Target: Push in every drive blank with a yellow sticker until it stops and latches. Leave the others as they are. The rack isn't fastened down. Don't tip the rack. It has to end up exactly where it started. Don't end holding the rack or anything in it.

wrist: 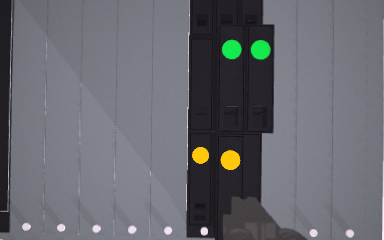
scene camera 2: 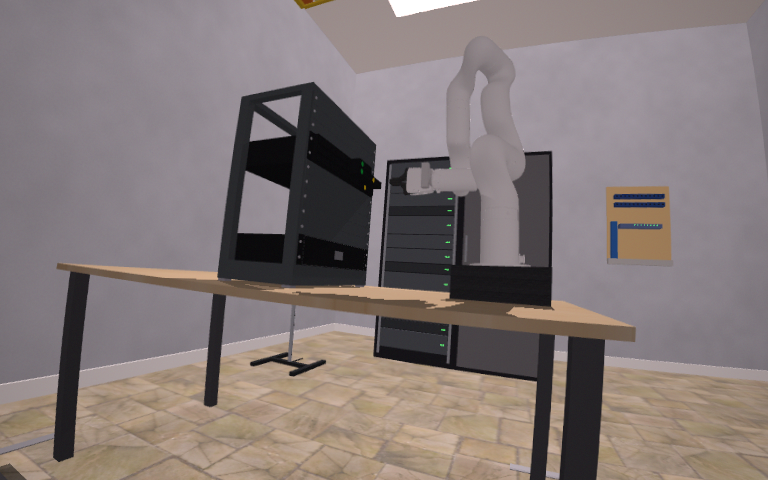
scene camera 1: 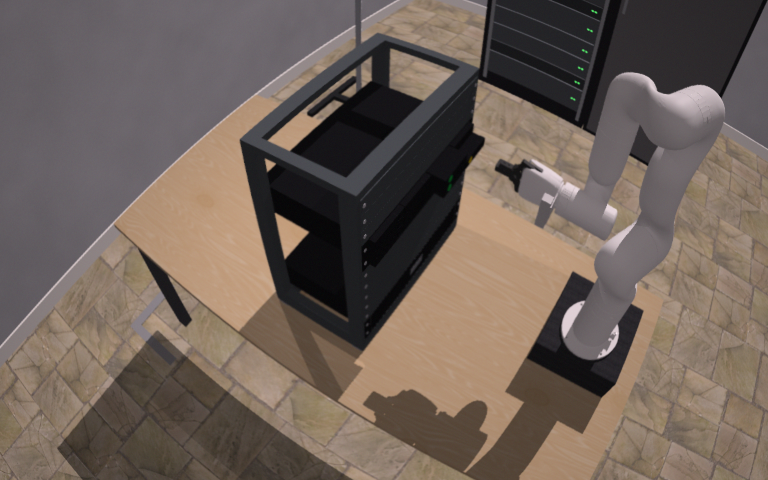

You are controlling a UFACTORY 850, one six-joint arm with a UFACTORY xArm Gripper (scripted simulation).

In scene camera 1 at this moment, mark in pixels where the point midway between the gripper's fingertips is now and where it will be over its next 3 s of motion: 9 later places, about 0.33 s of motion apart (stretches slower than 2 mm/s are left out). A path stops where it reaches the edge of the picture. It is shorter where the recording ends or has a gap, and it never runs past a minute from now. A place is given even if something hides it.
My gripper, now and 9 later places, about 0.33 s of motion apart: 497, 164; 486, 158; 479, 155; 478, 154; 477, 154; 477, 154; 474, 152; 473, 152; 470, 150; 470, 150
